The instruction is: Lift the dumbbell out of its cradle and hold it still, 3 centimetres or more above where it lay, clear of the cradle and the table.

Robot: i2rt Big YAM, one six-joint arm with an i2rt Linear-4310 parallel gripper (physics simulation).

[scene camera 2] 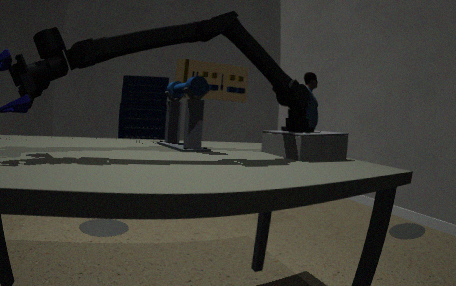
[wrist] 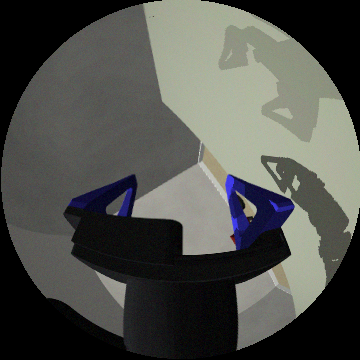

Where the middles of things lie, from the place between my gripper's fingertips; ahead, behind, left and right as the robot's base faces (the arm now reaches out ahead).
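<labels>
My hand is 5 cm above the cradle [scene camera 2: 194, 111], 45 cm to the left of it and 47 cm past it.
</labels>
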